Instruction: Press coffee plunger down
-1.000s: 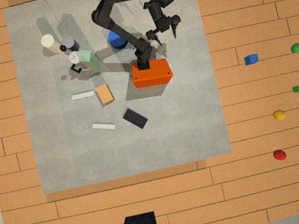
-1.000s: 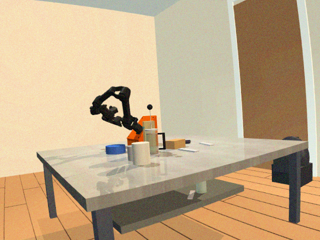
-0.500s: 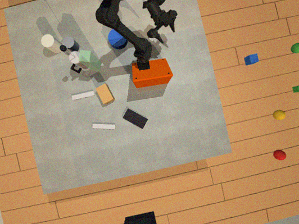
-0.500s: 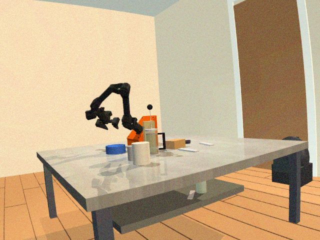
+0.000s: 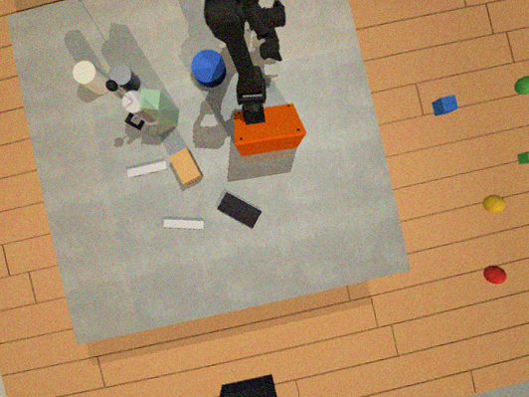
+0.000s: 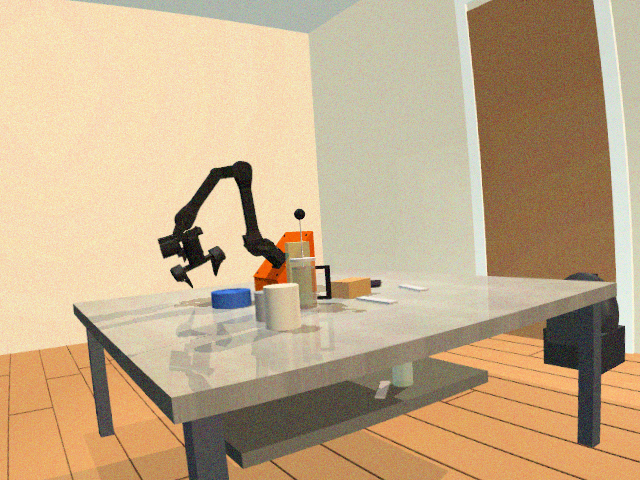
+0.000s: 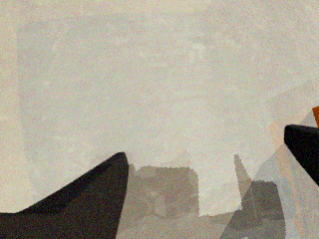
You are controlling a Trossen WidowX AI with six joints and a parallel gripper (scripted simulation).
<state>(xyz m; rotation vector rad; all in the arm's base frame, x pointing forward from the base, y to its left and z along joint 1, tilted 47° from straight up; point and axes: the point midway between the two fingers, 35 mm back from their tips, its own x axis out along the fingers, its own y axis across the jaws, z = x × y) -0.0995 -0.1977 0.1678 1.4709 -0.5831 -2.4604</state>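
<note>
The coffee press is 51 cm ahead of my gripper tip, 16 cm to the left of it and 7 cm above it. Round my gripper tip: tan block (39 cm ahead, 36 cm to the left, 3 cm below); blue cylinder (26 cm ahead, 3 cm below, 1 cm to the left); pale green box (43 cm ahead, 16 cm to the left, 4 cm above).
</note>
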